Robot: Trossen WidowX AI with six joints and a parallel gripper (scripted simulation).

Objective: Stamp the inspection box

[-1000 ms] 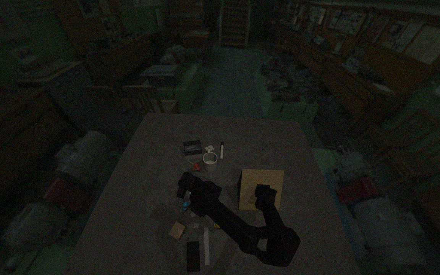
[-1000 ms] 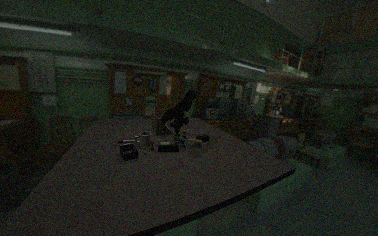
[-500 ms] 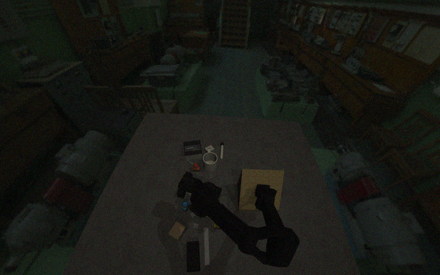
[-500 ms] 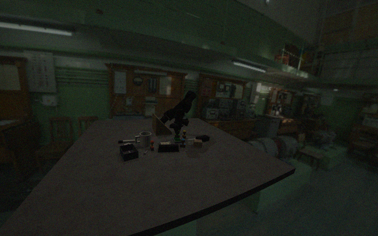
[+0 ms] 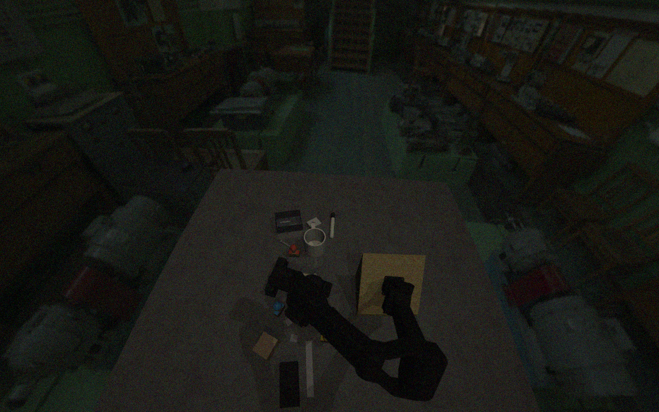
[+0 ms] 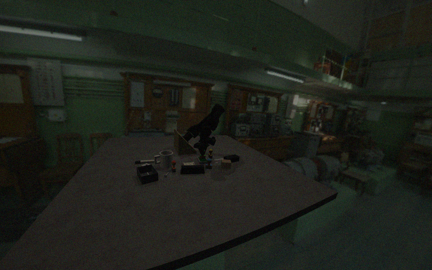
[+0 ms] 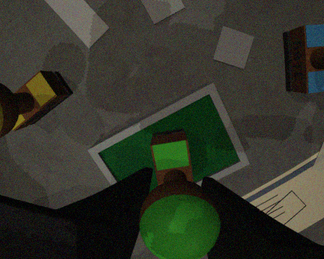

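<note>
Right now the ink pad is 4 cm below my gripper tip. Round my gripper tip: yellow stamp: 6 cm behind, 8 cm to the left, 3 cm below; green stamp: right at my gripper tip; blue stamp: 11 cm ahead, 1 cm to the left, 3 cm below.
</note>
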